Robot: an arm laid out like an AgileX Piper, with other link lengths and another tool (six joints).
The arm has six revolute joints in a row. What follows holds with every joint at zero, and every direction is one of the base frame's. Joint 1 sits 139 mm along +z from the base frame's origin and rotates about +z. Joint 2 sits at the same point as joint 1 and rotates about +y. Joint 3 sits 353 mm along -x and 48.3 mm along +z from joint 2 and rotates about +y. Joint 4 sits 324.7 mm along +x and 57.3 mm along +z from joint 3 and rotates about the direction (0.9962, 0, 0.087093). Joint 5 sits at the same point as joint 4 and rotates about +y. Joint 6 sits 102.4 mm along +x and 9 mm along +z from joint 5 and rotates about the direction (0.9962, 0, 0.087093). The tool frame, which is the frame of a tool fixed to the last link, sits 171.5 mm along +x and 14 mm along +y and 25 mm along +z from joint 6; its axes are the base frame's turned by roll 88.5, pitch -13.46 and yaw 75.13 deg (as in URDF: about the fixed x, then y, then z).
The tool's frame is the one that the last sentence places.
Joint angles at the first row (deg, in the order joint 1, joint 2, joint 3, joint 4, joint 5, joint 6):
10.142, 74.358, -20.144, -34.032, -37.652, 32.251
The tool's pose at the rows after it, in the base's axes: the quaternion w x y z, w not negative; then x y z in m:
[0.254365 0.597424 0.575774 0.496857 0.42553 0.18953 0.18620]
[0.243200 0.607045 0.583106 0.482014 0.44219 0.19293 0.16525]
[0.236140 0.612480 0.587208 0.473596 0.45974 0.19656 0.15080]
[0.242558 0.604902 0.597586 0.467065 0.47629 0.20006 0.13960]
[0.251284 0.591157 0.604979 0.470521 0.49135 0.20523 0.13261]
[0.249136 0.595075 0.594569 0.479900 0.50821 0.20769 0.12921]
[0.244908 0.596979 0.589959 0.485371 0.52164 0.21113 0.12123]
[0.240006 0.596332 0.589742 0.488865 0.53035 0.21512 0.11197]
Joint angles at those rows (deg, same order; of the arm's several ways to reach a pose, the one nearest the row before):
10.143, 79.852, -22.354, -34.030, -40.086, 32.250
10.142, 85.006, -24.794, -34.031, -40.300, 32.250
10.142, 89.466, -27.575, -34.032, -40.547, 32.251
10.142, 93.224, -30.350, -34.032, -40.641, 30.288
10.142, 96.799, -32.739, -33.636, -42.242, 27.574
10.142, 100.134, -34.958, -32.096, -44.341, 27.094
10.142, 103.449, -36.996, -31.443, -46.080, 26.883
10.141, 106.251, -38.545, -31.445, -47.550, 26.755

